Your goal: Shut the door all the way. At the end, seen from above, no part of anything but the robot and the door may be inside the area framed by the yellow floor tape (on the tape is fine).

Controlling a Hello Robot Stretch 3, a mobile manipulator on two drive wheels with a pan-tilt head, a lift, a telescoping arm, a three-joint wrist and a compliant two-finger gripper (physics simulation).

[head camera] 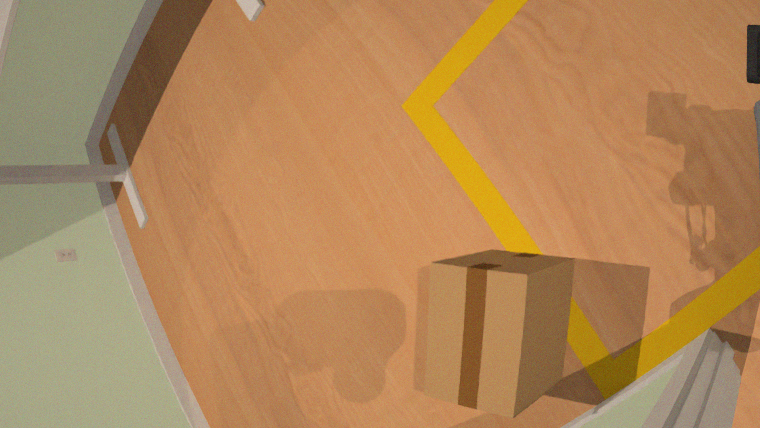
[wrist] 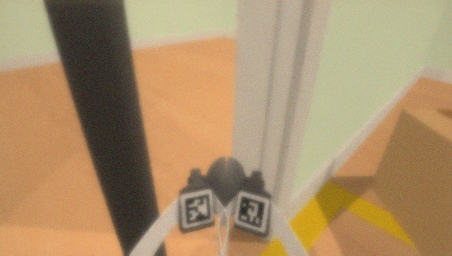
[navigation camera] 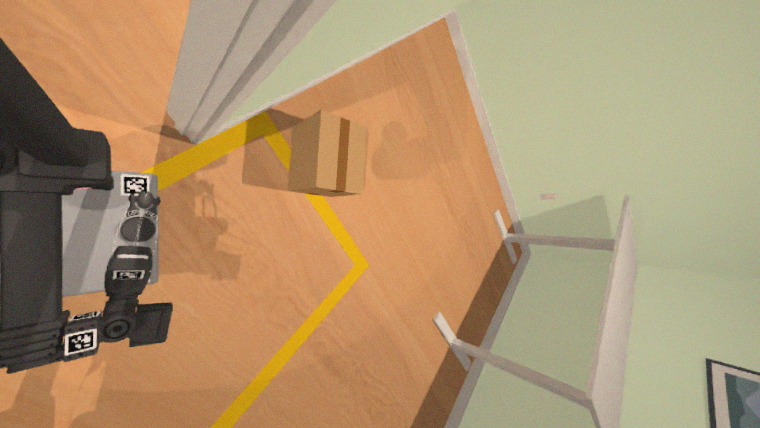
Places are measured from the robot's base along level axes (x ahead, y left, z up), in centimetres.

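Pixels of known places: gripper, fingertip midpoint: (navigation camera: 146, 192); robot's base at its link origin: (navigation camera: 137, 227).
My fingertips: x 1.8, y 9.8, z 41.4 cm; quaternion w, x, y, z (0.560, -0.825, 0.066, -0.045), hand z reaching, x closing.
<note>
Ahead of a thing's pixels: the offset from my fingertips to its top centre. "pt": to the spot under its first point.
My gripper (navigation camera: 145, 200) (wrist: 226, 176) is shut and empty, folded in over my grey base. A cardboard box {dx +62.8, dy +19.7, dz -13.5 cm} (head camera: 497, 334) (navigation camera: 327, 154) (wrist: 415, 165) with a brown strip stands across a side of the yellow floor tape {pt dx +79.2, dy -17.2, dz -41.4 cm} (head camera: 468, 170) (navigation camera: 340, 228) (wrist: 310, 222), near the tape's corner by the wall; one lower corner appears to lie inside the taped area. The grey door frame (head camera: 696, 388) (navigation camera: 228, 58) (wrist: 270, 90) stands at the wall's end beside the tape. The door leaf does not show in these views. My base covers part of the tape.
A pale table-like stand (head camera: 63, 173) (navigation camera: 561, 241) with floor feet stands against the far green wall, beyond the tape. A framed picture (navigation camera: 736, 396) hangs at the lower right of the navigation view. My dark mast (wrist: 100, 100) crosses the wrist view's left side.
</note>
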